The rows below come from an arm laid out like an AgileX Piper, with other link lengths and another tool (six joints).
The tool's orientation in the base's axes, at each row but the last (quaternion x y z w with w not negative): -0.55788, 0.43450, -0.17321, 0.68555; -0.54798, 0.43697, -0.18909, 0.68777; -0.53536, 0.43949, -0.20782, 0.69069; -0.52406, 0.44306, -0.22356, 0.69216; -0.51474, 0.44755, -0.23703, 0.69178; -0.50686, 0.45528, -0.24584, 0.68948; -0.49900, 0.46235, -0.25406, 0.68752; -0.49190, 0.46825, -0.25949, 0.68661; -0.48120, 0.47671, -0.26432, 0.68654; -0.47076, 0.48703, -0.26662, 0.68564; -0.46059, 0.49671, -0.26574, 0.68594; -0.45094, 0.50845, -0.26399, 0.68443; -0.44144, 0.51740, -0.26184, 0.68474
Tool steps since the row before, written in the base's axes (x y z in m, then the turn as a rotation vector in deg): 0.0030, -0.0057, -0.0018, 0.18, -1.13, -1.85; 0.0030, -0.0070, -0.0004, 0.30, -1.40, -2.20; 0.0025, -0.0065, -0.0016, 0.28, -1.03, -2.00; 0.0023, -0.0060, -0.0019, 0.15, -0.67, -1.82; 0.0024, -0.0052, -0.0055, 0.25, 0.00, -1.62; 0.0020, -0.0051, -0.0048, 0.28, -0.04, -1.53; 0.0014, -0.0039, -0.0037, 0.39, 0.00, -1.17; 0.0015, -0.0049, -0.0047, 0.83, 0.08, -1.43; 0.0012, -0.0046, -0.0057, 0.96, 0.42, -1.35; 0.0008, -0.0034, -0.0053, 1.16, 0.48, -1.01; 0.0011, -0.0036, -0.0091, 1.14, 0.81, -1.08; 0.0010, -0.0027, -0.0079, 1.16, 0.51, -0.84; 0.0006, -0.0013, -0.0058, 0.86, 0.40, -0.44
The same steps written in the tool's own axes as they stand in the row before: 0.0065, -0.0009, -0.0011, 1.66, 1.29, -0.55; 0.0070, -0.0026, -0.0017, 2.07, 1.50, -0.62; 0.0069, -0.0012, -0.0016, 1.70, 1.44, -0.42; 0.0065, -0.0007, -0.0013, 1.28, 1.42, -0.33; 0.0073, 0.0029, -0.0009, 0.73, 1.46, 0.10; 0.0068, 0.0023, -0.0010, 0.74, 1.36, 0.12; 0.0052, 0.0018, -0.0008, 0.62, 1.03, 0.26; 0.0065, 0.0023, -0.0011, 0.84, 1.26, 0.67; 0.0065, 0.0033, -0.0013, 0.58, 1.31, 0.93; 0.0053, 0.0033, -0.0010, 0.47, 1.01, 1.17; 0.0073, 0.0065, -0.0011, 0.22, 1.21, 1.27; 0.0062, 0.0057, -0.0006, 0.37, 0.86, 1.20; 0.0040, 0.0044, -0.0003, 0.17, 0.49, 0.91
